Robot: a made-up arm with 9 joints. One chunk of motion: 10 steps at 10 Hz.
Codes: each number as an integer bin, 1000 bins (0 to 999) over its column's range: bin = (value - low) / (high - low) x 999, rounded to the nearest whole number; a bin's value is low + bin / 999 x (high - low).
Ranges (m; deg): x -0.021..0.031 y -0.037..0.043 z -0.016..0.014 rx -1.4..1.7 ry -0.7..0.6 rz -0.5..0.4
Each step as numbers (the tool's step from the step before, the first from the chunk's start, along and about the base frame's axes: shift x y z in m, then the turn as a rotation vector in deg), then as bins.
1 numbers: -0.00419 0.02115 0.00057 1.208 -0.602 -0.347
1 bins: 323 726 552 840 75 170
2 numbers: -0.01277 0.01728 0.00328 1.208 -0.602 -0.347
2 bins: 158 678 642 840 75 170
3 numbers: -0.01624 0.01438 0.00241 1.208 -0.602 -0.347
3 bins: 91 642 613 840 75 170
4 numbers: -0.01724 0.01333 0.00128 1.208 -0.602 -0.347
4 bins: 72 628 575 840 75 170
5 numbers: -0.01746 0.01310 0.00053 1.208 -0.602 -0.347
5 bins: 68 626 550 840 75 170
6 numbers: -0.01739 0.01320 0.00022 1.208 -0.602 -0.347
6 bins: 69 627 540 840 75 170
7 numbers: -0.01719 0.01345 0.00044 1.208 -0.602 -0.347
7 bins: 73 630 547 840 75 170
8 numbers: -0.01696 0.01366 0.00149 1.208 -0.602 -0.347
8 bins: 78 633 582 840 75 170
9 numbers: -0.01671 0.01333 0.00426 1.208 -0.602 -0.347
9 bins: 82 628 675 840 75 170
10 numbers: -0.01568 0.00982 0.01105 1.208 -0.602 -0.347
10 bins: 102 585 901 840 75 170
